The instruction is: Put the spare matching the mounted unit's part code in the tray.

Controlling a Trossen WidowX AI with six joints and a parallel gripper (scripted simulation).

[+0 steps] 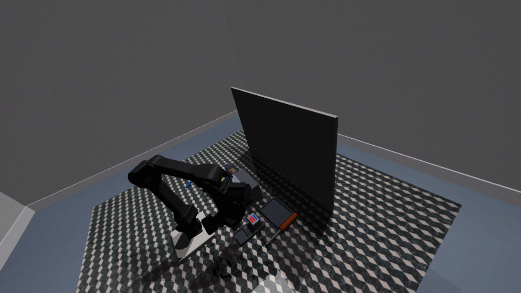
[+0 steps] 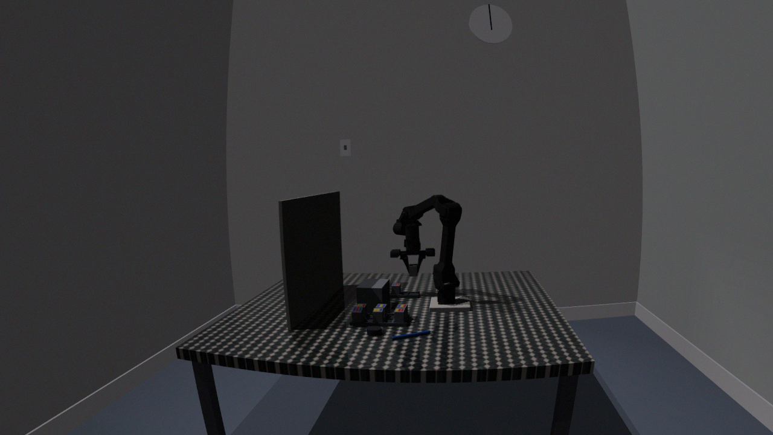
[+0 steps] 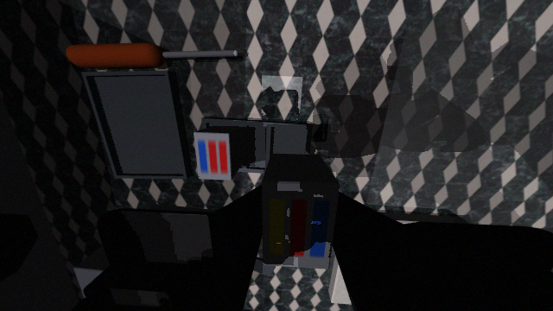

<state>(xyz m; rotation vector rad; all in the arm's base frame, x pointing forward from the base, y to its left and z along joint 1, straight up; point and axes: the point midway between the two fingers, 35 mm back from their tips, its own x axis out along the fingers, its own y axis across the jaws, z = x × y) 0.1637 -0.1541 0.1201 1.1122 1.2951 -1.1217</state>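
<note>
The grey tray lies 180 mm ahead of my gripper tip and 100 mm below it. From my gripper tip the other things lie so: grey mounted unit: 130 mm ahead, 200 mm to the left, 50 mm below; tall grey panel: 360 mm ahead, 200 mm to the left, 120 mm above; grey spare block: 20 mm above.
</note>
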